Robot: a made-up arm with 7 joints.
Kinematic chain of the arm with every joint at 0, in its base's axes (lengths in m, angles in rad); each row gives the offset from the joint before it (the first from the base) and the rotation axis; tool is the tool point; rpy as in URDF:
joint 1: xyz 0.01 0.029 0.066 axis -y
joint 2: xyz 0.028 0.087 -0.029 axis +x
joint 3: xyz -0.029 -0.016 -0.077 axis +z
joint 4: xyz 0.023 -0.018 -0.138 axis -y
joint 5: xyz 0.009 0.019 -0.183 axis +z
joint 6: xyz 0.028 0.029 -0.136 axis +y
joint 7: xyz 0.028 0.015 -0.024 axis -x
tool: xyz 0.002 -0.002 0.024 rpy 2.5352 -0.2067 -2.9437
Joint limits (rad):
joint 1: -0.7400..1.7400
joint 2: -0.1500..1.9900
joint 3: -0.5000..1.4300
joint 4: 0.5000..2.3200
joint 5: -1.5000..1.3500
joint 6: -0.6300..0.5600
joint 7: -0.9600..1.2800
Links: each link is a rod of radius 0.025 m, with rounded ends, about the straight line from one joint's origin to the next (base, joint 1, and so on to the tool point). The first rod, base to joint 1, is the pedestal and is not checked.
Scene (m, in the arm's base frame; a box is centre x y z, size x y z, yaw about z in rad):
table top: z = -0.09
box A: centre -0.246 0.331 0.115 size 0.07 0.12 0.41 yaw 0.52
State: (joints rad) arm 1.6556 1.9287 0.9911 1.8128 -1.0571 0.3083 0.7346
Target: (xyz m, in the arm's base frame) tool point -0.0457 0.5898 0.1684
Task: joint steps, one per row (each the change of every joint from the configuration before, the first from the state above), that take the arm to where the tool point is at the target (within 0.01 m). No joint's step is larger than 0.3 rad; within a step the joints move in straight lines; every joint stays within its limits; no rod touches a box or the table.
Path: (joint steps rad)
1: -0.1947 -0.0652 -0.0862 -0.0027 0.0111 0.0547 -0.1242
2: -0.1947 -0.0652 -0.0862 -0.0026 0.0111 0.0547 -0.1242
3: -0.0176 -0.0978 0.0132 -0.2371 -0.1185 -0.0192 0.1325
4: -0.0175 -0.0978 0.0131 -0.2371 -0.1184 -0.0191 0.1324
5: -0.0176 -0.0978 0.0131 -0.2371 -0.1185 -0.0191 0.1325
6: 0.1814 -0.2094 0.2168 -0.1381 0.1847 0.0206 -0.0670
7: 0.1813 -0.2094 0.2168 -0.1381 0.1848 0.0205 -0.0670

